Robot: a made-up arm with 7 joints. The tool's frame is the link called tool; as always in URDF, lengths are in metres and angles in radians.
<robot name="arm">
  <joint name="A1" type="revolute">
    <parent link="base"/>
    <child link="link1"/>
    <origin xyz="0 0 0" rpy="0 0 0"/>
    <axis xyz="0 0.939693 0.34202"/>
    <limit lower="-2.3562" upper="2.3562"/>
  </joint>
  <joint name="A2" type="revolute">
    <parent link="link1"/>
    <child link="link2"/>
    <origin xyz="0 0 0" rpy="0 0 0"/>
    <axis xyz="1 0 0"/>
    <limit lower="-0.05" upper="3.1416"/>
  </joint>
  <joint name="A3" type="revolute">
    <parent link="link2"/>
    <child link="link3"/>
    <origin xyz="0 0 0" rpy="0 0 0"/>
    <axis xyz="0 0 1"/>
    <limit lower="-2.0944" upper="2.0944"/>
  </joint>
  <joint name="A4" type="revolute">
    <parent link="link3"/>
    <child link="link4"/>
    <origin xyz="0.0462 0 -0.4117" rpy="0 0 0"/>
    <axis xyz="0 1 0"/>
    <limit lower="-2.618" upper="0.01"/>
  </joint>
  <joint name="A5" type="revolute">
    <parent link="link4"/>
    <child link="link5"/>
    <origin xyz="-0.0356 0 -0.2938" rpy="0 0 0"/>
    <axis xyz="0 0 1"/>
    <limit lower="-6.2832" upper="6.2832"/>
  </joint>
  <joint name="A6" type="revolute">
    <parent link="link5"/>
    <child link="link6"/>
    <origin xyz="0 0 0" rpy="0 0 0"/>
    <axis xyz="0 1 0"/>
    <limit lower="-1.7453" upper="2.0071"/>
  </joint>
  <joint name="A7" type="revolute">
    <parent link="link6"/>
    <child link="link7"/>
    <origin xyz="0 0 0" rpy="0 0 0"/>
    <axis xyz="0 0 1"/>
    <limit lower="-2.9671" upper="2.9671"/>
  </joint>
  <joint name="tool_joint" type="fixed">
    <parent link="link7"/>
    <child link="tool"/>
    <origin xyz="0 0 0" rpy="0 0 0"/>
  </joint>
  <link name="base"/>
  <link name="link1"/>
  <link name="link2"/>
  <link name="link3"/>
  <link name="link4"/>
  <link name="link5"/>
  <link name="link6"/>
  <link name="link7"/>
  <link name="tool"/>
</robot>
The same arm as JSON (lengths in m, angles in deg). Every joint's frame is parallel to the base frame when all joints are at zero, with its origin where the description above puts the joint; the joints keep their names.
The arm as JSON. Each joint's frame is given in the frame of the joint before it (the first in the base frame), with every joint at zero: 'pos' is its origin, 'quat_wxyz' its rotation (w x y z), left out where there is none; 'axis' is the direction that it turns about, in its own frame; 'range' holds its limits. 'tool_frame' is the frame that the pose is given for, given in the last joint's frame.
{"length_unit": "m", "angle_unit": "deg", "joints": [{"joint": "A1", "pos": [0.0, 0.0, 0.0], "axis": [0.0, 0.9397, 0.342], "range": [-135.0, 135.0]}, {"joint": "A2", "pos": [0.0, 0.0, 0.0], "axis": "+x", "range": [-2.86, 180.0]}, {"joint": "A3", "pos": [0.0, 0.0, 0.0], "axis": "+z", "range": [-120.0, 120.0]}, {"joint": "A4", "pos": [0.0462, 0.0, -0.4117], "axis": "+y", "range": [-150.0, 0.57]}, {"joint": "A5", "pos": [-0.0356, 0.0, -0.2938], "axis": "+z", "range": [-360.0, 360.0]}, {"joint": "A6", "pos": [0.0, 0.0, 0.0], "axis": "+y", "range": [-100.0, 115.0]}, {"joint": "A7", "pos": [0.0, 0.0, 0.0], "axis": "+z", "range": [-170.0, 170.0]}], "tool_frame": {"pos": [0.0, 0.0, 0.0]}}
